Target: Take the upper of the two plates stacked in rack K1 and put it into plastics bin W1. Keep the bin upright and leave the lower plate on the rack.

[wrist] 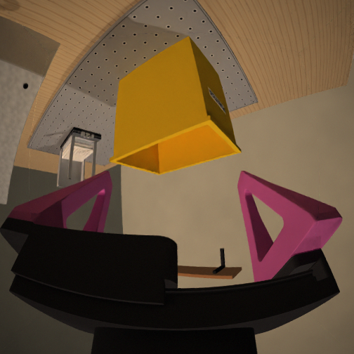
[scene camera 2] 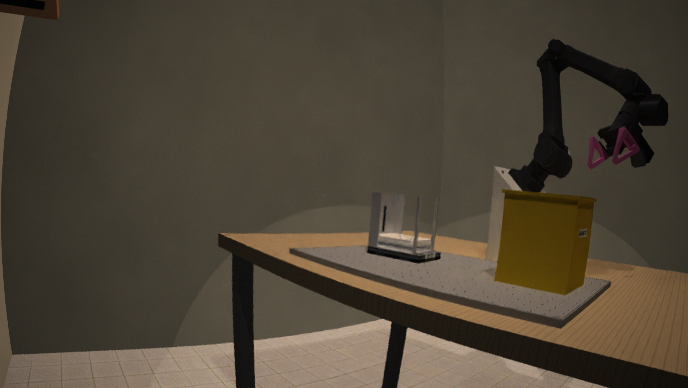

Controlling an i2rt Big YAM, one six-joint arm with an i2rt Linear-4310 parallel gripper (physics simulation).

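Frame: origin at the arm's base, x left, y back, z up, level; metres.
Where they show: gripper, fingertip midpoint: [scene camera 2: 601,165]; arm's base at its link origin: [scene camera 2: 525,187].
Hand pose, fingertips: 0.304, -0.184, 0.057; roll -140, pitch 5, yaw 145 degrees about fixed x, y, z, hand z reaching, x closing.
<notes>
Things, the pixels of their centre, and the offset from my fingertips, as dx, dy, dz. Level surfaces: height alone.
- Rack K1 at the middle of its body: [scene camera 2: 407,226] -0.471, -0.142, -0.180
- yellow plastics bin W1 at the middle of its body: [scene camera 2: 546,239] -0.079, -0.128, -0.164
- grey board at its surface level: dz -0.254
- wooden table at its surface level: dz -0.267
Rack K1 [scene camera 2: 386,212] [wrist: 86,134] stands on the grey perforated board, with a black base, a pale back panel and thin clear posts. The pale stacked plates [scene camera 2: 404,242] [wrist: 77,150] lie low inside it; the line between upper and lower plate is hard to make out. The yellow plastics bin W1 [scene camera 2: 537,242] [wrist: 162,102] stands upright on the same board, its mouth open at the top. My gripper [scene camera 2: 606,151] [wrist: 174,177] is open and empty. It hangs above the level of the bin's rim, apart from bin and rack, its magenta fingers wide apart.
The grey board [scene camera 2: 345,260] [wrist: 240,90] lies on the wooden table [scene camera 2: 645,310] [wrist: 295,50]. A pale upright panel [scene camera 2: 495,220] [wrist: 10,115] stands behind the bin by the arm's base. A brown shelf-like piece with a black hook [wrist: 222,257] shows low in the wrist view.
</notes>
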